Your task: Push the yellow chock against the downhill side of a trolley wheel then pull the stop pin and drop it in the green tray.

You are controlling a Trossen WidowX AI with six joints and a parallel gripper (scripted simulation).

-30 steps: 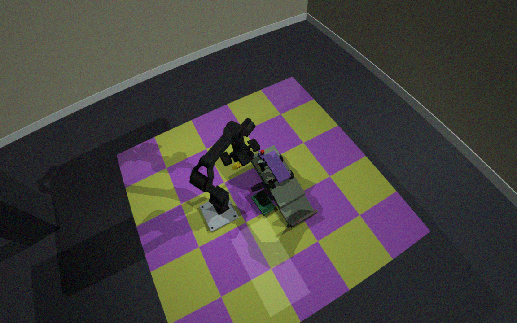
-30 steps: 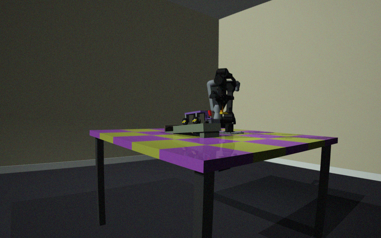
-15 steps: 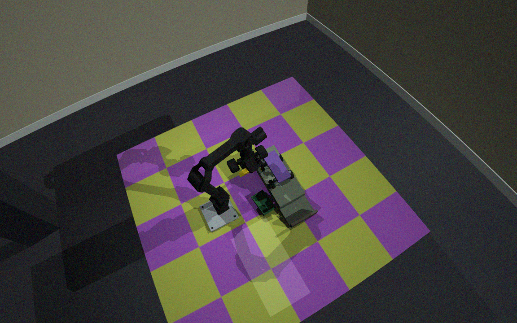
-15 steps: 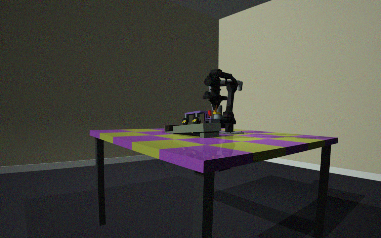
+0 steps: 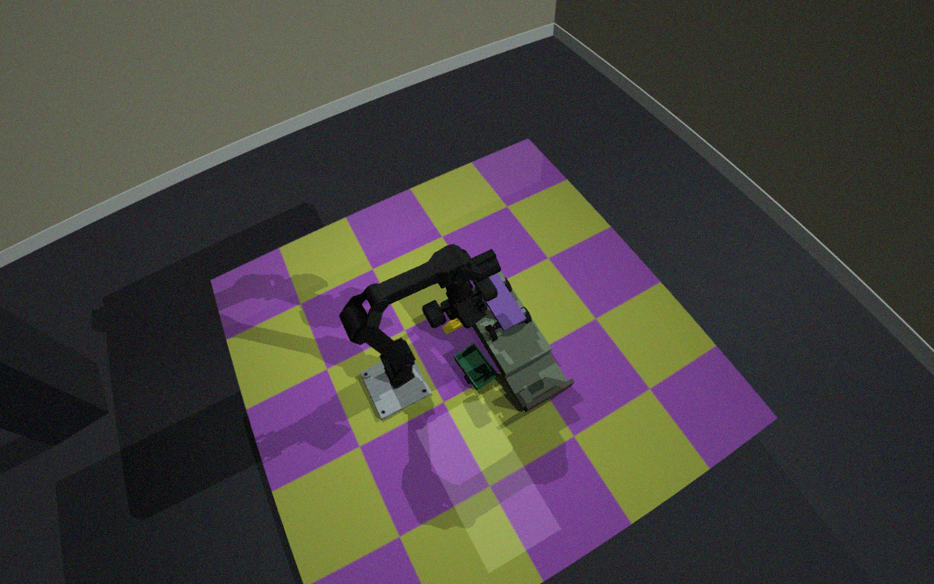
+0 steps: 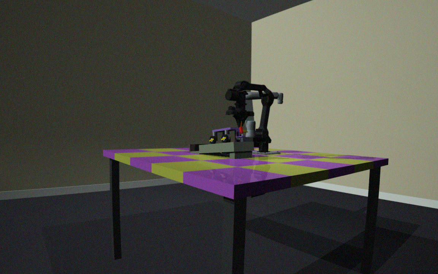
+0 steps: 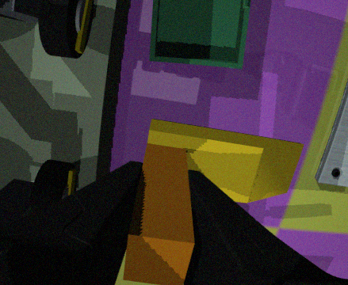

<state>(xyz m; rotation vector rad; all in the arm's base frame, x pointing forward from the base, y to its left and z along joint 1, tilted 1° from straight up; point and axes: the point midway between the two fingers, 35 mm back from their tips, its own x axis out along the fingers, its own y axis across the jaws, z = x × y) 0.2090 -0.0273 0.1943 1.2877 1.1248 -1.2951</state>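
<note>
Now: gripper tip 11 cm to the right of the red-headed stop pin, 11 cm short of it and 4 cm above it. Round my gripper tip: green tray (17 cm below, 8 cm to the right, 2 cm behind); then purple trolley (12 cm ahead, 6 cm below, 1 cm to the right); then yellow chock (2 cm behind, 1 cm below).
</note>
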